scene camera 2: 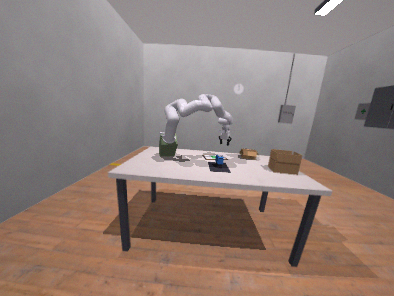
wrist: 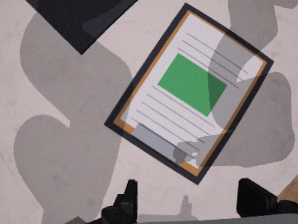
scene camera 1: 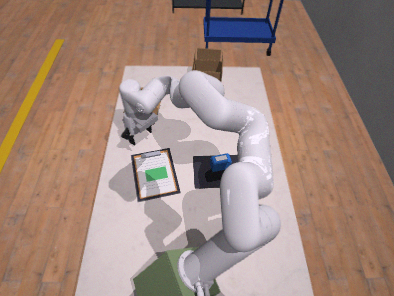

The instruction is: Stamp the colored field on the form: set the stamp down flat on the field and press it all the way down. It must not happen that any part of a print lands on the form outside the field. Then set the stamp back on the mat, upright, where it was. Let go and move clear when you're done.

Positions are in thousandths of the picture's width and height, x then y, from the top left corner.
Labels:
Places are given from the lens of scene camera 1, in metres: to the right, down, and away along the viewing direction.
cardboard box (scene camera 1: 519, 184): 0.04, -0.53, 1.58
clipboard (scene camera 1: 392, 586): -0.19, 0.11, 1.25
The marked spots on the clipboard and the cardboard box are 0.76 m apart.

